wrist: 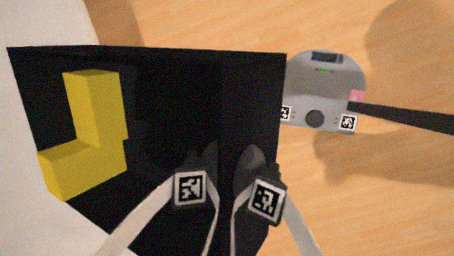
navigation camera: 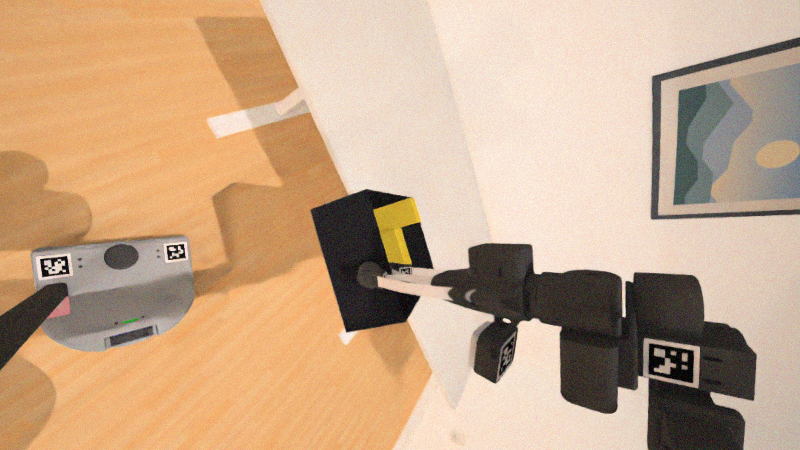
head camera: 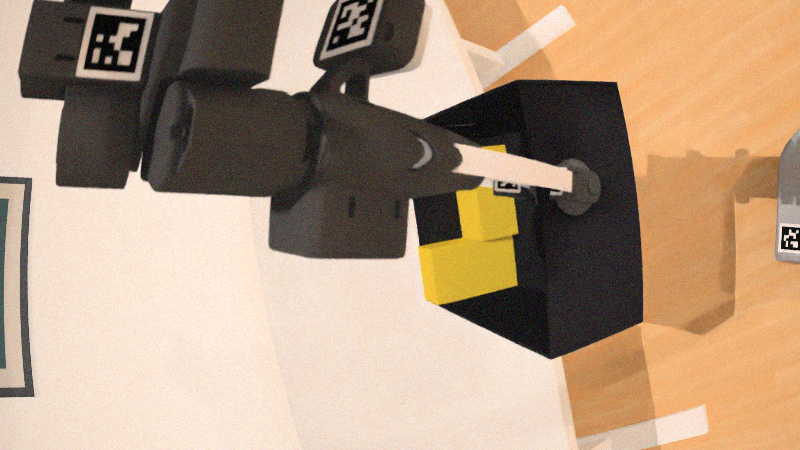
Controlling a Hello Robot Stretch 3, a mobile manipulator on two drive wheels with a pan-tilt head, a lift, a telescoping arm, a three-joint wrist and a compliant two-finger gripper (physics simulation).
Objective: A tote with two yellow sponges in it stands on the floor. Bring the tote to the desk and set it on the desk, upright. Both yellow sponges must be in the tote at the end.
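Places are measured from the robot's base along level axes (x back, y left, z down), in metres.
Where they show: gripper, fingertip midpoint: (wrist: 233,161) (navigation camera: 367,272) (head camera: 574,188); robot's base, origin of the base link: (wrist: 306,113) (navigation camera: 121,255).
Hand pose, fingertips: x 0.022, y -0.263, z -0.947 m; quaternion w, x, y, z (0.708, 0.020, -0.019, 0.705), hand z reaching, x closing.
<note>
Each offset is from my fingertips to the top centre of the thing. Level surfaces: height alone.
The black tote (head camera: 593,251) (navigation camera: 341,251) (wrist: 250,100) hangs off the floor from my gripper, strongly tilted, its opening toward the wall side. My gripper (head camera: 551,195) (navigation camera: 386,271) (wrist: 233,161) is shut on one tote wall, one fingertip inside and one outside. One yellow sponge {dx -0.084, dy -0.226, dz +0.067 m} (head camera: 469,271) (navigation camera: 398,212) (wrist: 87,167) lies across the tote's wall-side end. The other yellow sponge {dx +0.001, dy -0.215, dz +0.089 m} (head camera: 487,215) (navigation camera: 396,246) (wrist: 100,107) lies against it, partly hidden by the gripper in the head view. The tote overlaps the front edge of the white desk {dz +0.227 m} (head camera: 363,363) (navigation camera: 358,100) in the head view.
My grey base (head camera: 788,223) (navigation camera: 134,279) (wrist: 320,90) stands on the wooden floor in front of the desk. White desk feet (head camera: 682,422) (navigation camera: 240,120) stick out onto the floor. A framed picture (head camera: 25,291) (navigation camera: 657,145) hangs on the wall behind the desk.
</note>
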